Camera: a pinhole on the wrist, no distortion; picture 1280 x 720 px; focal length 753.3 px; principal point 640.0 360.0 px. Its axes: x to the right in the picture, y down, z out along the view. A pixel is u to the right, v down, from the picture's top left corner.
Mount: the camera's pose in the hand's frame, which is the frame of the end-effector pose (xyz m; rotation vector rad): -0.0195 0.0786 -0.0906 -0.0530 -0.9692 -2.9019
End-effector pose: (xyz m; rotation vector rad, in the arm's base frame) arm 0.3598 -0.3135 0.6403 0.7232 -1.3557 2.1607
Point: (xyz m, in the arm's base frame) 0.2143 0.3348 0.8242
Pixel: behind the camera
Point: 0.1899 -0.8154 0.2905
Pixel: 817.5 175.7
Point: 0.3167 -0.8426 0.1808
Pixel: 1032.4 162.8
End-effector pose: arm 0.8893 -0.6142 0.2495 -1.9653 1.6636 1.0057
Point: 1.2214 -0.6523 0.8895
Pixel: behind the camera
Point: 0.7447 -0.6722 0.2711
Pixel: 374.7 274.0
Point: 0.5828 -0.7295 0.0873
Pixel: 121.8 281.3
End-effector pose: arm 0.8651 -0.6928 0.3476 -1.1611 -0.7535 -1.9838
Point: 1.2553 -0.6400 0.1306
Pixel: outside the picture
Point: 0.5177 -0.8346 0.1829
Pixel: behind the camera
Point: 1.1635 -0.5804 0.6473
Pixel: 409.7 658.2
